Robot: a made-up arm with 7 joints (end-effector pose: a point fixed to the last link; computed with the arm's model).
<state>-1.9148 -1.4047 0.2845 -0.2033 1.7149 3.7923 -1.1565</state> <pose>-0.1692 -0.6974 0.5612 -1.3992 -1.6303 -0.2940</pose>
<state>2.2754 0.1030 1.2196 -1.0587 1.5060 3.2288 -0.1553</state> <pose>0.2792 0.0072 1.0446 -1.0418 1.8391 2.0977</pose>
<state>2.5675 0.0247 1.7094 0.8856 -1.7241 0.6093 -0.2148</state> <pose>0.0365 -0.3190 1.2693 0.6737 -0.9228 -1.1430</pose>
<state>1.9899 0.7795 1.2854 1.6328 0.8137 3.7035 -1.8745</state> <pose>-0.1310 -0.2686 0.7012 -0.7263 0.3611 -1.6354</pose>
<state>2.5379 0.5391 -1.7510 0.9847 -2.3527 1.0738 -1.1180</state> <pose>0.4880 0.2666 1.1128 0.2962 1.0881 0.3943</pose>
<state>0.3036 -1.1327 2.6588 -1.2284 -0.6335 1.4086 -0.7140</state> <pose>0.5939 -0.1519 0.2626 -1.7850 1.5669 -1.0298</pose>
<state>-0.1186 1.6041 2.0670 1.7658 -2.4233 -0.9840 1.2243</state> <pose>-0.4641 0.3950 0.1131 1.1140 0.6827 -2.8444</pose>
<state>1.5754 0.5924 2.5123 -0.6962 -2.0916 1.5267 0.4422</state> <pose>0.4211 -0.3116 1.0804 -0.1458 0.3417 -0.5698</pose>
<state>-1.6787 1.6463 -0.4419 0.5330 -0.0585 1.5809 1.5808</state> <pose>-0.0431 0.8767 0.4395 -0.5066 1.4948 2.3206</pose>
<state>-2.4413 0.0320 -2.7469 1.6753 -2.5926 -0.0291 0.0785</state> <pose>0.0910 0.6155 0.8884 0.4626 0.3814 1.0960</pose>
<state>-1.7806 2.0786 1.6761 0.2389 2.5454 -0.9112 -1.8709</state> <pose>0.1237 0.6585 -0.1936 0.0617 -1.5501 0.8420</pose>
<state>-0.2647 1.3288 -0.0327 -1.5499 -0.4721 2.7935 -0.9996</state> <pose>-0.3671 0.0378 0.2443 2.1645 1.3367 1.3520</pose>
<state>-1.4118 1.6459 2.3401 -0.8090 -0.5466 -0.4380 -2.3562</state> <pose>-0.4035 0.7229 0.6621 -0.7231 1.6922 0.0212</pose>
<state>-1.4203 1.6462 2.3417 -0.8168 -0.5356 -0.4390 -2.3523</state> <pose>-0.3977 0.7244 0.6634 -0.7236 1.7031 0.0262</pose>
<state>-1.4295 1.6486 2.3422 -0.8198 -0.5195 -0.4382 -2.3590</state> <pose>-0.3909 0.7289 0.6614 -0.7387 1.7117 0.0175</pose>
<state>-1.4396 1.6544 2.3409 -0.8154 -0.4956 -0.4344 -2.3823</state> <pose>-0.3826 0.7378 0.6539 -0.7769 1.7162 -0.0120</pose>
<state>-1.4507 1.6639 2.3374 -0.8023 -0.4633 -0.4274 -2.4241</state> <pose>-0.3724 0.7515 0.6401 -0.8406 1.7155 -0.0648</pose>
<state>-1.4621 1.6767 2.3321 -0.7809 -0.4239 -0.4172 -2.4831</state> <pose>-0.3605 0.7688 0.6203 -0.9276 1.7088 -0.1377</pose>
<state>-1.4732 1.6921 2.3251 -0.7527 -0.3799 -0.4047 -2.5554</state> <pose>-0.3472 0.7882 0.5954 -1.0320 1.6951 -0.2253</pose>
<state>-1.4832 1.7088 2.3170 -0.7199 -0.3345 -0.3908 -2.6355</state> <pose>-0.3332 0.8075 0.5672 -1.1458 1.6749 -0.3196</pose>
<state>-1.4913 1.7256 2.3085 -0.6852 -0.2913 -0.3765 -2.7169</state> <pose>-0.3195 0.8251 0.5378 -1.2598 1.6491 -0.4127</pose>
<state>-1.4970 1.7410 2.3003 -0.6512 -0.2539 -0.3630 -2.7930</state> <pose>-0.3072 0.8397 0.5098 -1.3643 1.6202 -0.4974</pose>
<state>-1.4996 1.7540 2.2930 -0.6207 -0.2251 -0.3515 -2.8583</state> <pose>-0.2978 0.8506 0.4855 -1.4517 1.5906 -0.5686</pose>
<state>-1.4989 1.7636 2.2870 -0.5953 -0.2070 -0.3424 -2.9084</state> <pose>-0.2923 0.8577 0.4667 -1.5161 1.5631 -0.6232</pose>
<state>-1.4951 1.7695 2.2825 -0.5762 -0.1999 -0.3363 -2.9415</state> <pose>-0.2909 0.8614 0.4542 -1.5552 1.5398 -0.6605</pose>
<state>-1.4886 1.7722 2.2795 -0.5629 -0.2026 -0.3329 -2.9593</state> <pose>-0.2935 0.8624 0.4475 -1.5719 1.5213 -0.6829</pose>
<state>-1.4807 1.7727 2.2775 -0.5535 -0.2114 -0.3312 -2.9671</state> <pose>-0.2983 0.8617 0.4446 -1.5739 1.5063 -0.6955</pose>
